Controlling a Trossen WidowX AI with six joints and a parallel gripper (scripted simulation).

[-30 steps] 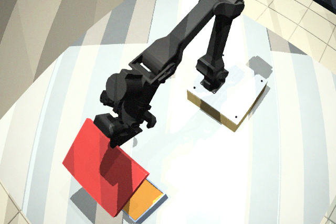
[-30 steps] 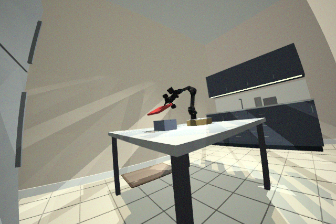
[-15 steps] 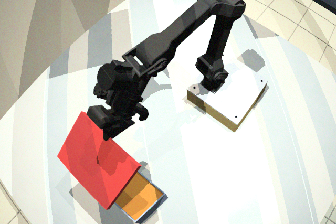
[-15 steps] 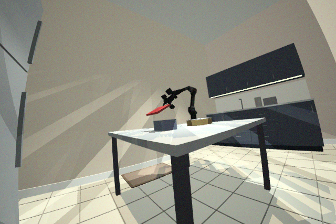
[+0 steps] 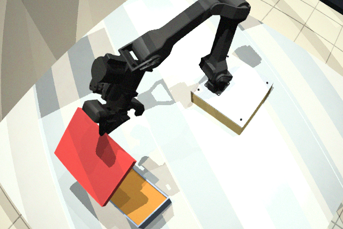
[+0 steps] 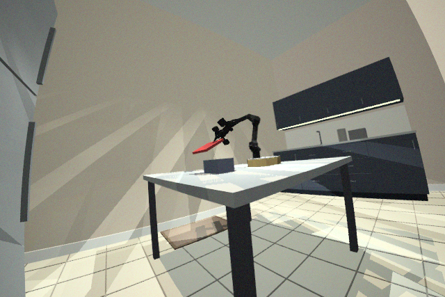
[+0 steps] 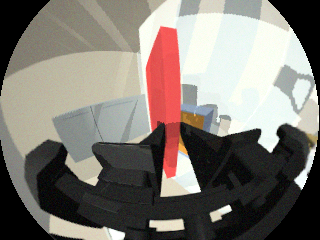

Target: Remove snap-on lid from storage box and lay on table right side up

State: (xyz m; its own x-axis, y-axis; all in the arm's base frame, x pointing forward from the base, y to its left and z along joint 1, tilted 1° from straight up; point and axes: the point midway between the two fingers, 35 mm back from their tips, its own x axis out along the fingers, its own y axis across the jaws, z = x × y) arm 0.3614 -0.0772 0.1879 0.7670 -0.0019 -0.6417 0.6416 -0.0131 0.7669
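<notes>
My gripper tip is 7 cm short of the red lid and 3 cm above it. Also, from my gripper tip: storage box: 19 cm below, 12 cm to the left, 7 cm ahead.
</notes>
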